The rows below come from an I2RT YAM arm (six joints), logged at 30 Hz.
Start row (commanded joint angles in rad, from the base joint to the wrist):
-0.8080 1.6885 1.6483 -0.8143 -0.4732 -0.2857
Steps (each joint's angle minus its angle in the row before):
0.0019 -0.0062 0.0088 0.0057 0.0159 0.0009
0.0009 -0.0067 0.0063 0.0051 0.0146 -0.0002
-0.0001 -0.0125 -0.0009 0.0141 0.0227 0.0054
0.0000 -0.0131 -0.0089 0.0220 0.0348 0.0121
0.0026 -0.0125 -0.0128 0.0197 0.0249 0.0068
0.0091 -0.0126 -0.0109 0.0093 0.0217 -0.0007
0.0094 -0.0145 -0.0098 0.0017 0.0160 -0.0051
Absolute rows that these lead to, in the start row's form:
-0.8061 1.6823 1.6571 -0.8086 -0.4573 -0.2848
-0.8052 1.6756 1.6634 -0.8035 -0.4427 -0.2850
-0.8053 1.6631 1.6625 -0.7894 -0.4200 -0.2796
-0.8053 1.6500 1.6536 -0.7674 -0.3852 -0.2675
-0.8027 1.6375 1.6408 -0.7477 -0.3603 -0.2607
-0.7936 1.6249 1.6299 -0.7384 -0.3386 -0.2614
-0.7842 1.6104 1.6201 -0.7367 -0.3226 -0.2665

